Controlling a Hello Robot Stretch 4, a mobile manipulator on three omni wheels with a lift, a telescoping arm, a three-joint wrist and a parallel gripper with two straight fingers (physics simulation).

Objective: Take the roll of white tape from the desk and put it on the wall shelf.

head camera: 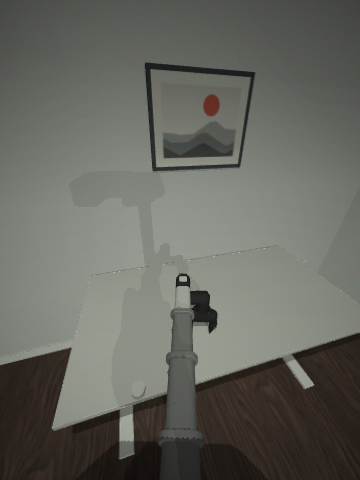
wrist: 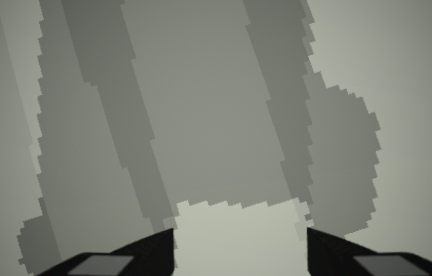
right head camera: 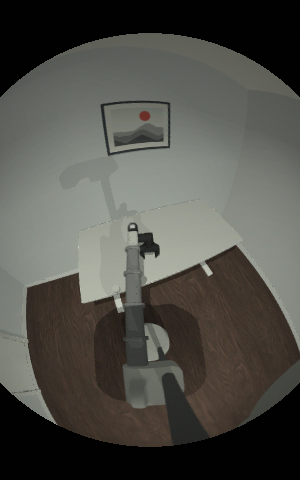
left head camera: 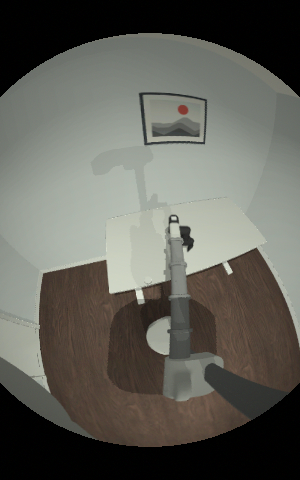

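Note:
A small round white thing, which looks like the roll of tape (head camera: 138, 389) (left head camera: 148, 280) (right head camera: 116, 289), is at the desk's front edge, near the left leg. The white desk (head camera: 280, 295) (left head camera: 220, 220) (right head camera: 200, 225) stands against the wall. My gripper (head camera: 204, 327) (left head camera: 188, 246) (right head camera: 149, 254) (wrist: 239, 249) is open and empty, above the desk. It is farther back than the roll and to its right. In the wrist view, shadowed desk surface shows ahead of and between the fingers, and the roll does not show. The wall shelf does not show in these views.
A framed picture (head camera: 198, 145) (left head camera: 175, 135) (right head camera: 139, 142) hangs on the wall above the desk. The telescoping arm (head camera: 181, 400) (left head camera: 180, 310) (right head camera: 134, 320) reaches over the desk's front edge, to the right of the roll. A side wall (left head camera: 287, 175) (right head camera: 275, 200) stands to the right.

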